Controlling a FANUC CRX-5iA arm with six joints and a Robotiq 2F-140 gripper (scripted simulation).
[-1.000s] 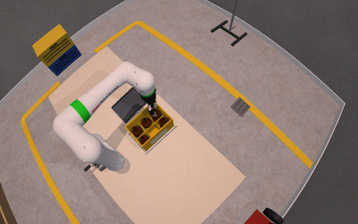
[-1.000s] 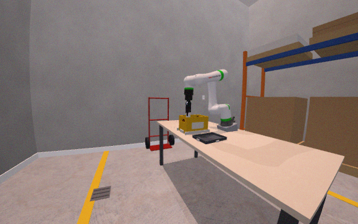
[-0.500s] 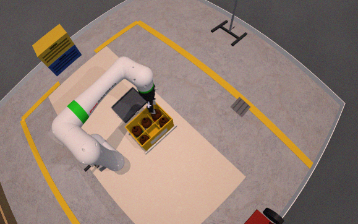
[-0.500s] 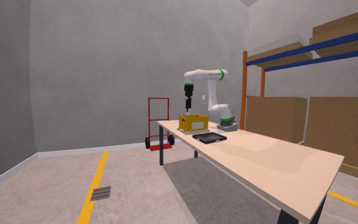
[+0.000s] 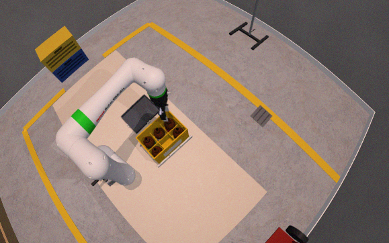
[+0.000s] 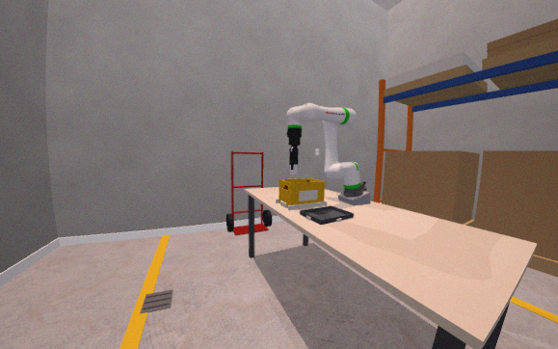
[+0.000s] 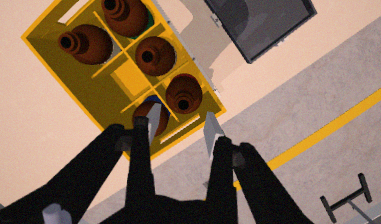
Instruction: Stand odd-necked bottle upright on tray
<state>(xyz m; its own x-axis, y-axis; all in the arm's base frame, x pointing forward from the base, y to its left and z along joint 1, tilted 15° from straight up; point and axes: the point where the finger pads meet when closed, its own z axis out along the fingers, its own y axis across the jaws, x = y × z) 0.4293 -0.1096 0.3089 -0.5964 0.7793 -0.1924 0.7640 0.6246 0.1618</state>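
Right now the yellow crate is 10 cm behind my hand, 3 cm to the right of it and 17 cm below it. From my hand the other things lie so: dark tray: 6 cm behind, 26 cm to the left, 24 cm below; then brown bottle: 9 cm behind, 1 cm to the left, 17 cm below.
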